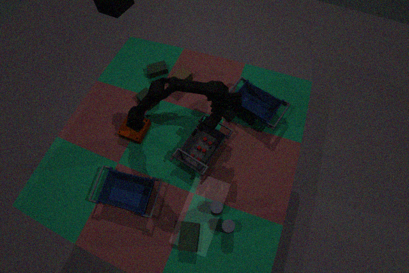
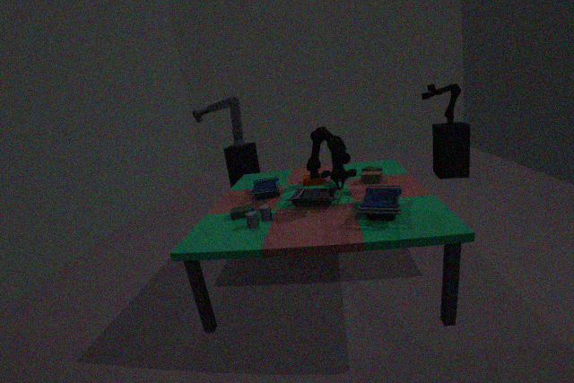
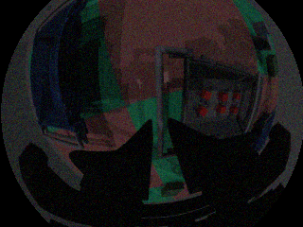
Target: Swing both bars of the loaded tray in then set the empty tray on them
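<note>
Now: the blue tray 520 mm to the right of my gripper tip, 210 mm behind it and 40 mm below it.
</note>
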